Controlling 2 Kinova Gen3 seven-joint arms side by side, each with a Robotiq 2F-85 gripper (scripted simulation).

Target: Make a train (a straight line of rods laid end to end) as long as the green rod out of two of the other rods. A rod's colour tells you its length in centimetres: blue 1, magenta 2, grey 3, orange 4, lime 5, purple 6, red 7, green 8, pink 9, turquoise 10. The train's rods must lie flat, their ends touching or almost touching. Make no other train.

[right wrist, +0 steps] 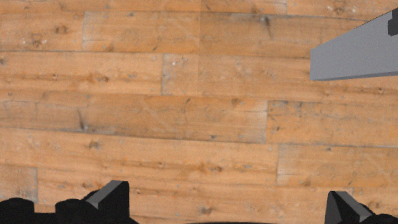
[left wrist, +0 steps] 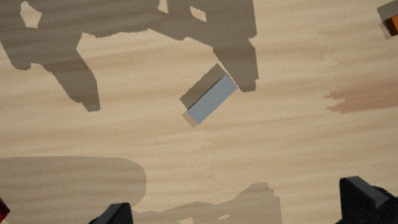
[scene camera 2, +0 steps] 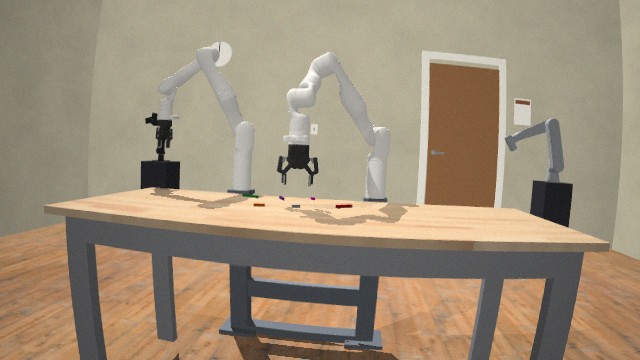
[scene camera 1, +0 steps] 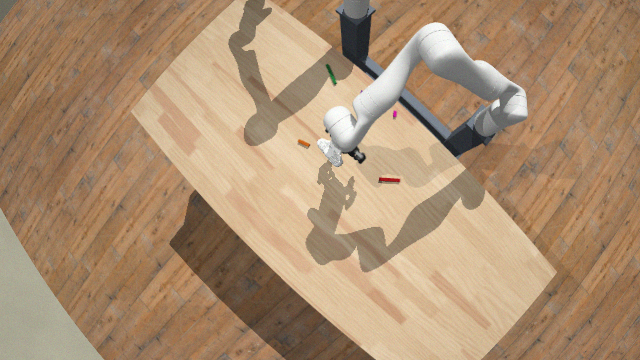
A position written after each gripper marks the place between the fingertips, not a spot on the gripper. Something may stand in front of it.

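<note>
The left gripper (scene camera 2: 297, 185) is part of the scene, and so is a dark base rail (scene camera 1: 407, 99). There is also a grey rod (left wrist: 224, 87), while in the right wrist view the grey rod is out of frame.
</note>
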